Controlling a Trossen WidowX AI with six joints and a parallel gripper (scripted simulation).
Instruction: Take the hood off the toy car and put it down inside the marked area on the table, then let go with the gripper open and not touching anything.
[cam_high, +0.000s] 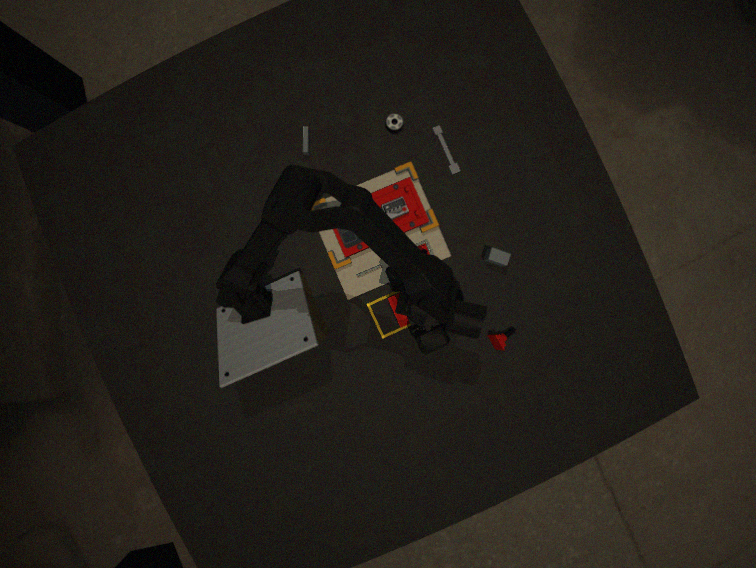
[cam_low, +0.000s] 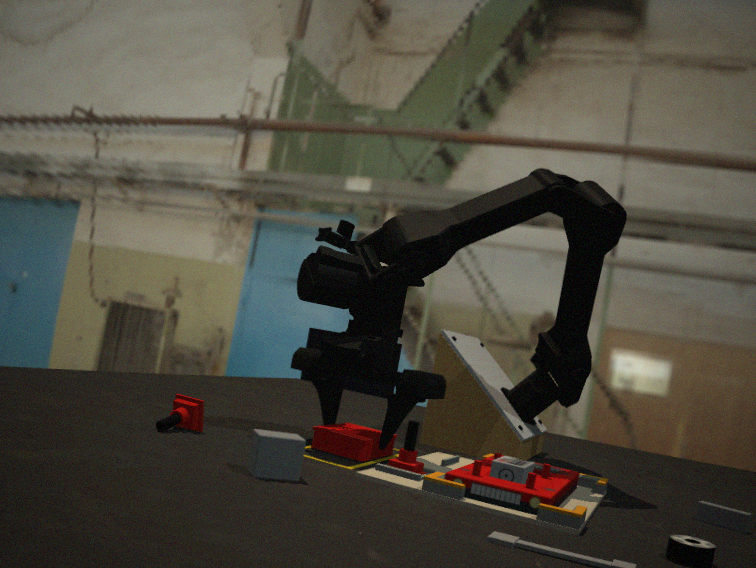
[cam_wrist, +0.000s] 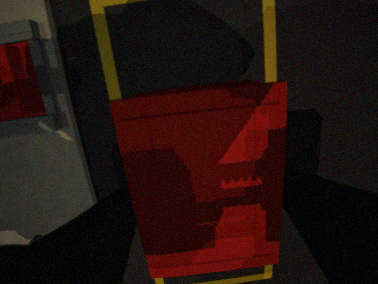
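Right now the red hood is right at my gripper tip. From my gripper tip the other things lie so: wheel: 400 mm to the left, 80 mm ahead.
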